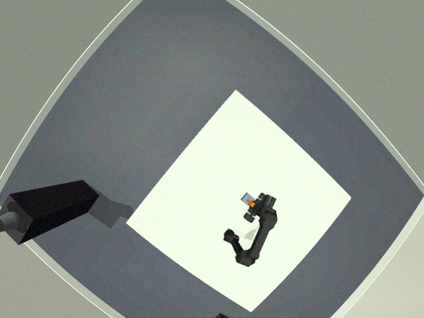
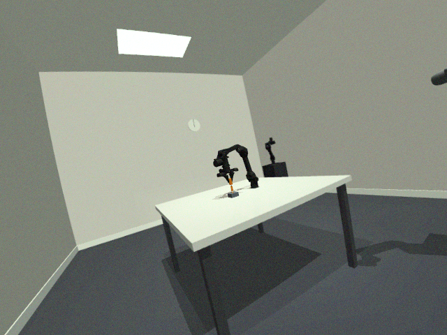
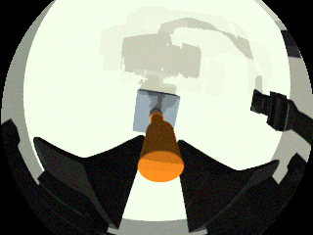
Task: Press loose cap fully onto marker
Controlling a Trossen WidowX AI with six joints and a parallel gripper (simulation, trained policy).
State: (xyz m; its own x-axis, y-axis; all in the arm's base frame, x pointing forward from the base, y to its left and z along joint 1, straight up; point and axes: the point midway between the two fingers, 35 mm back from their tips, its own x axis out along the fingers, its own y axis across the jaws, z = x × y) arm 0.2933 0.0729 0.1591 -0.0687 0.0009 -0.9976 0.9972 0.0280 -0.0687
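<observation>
My gripper tip is 11 cm above the grey holder block. Round my gripper tip: orange cap: 1 cm above.
</observation>
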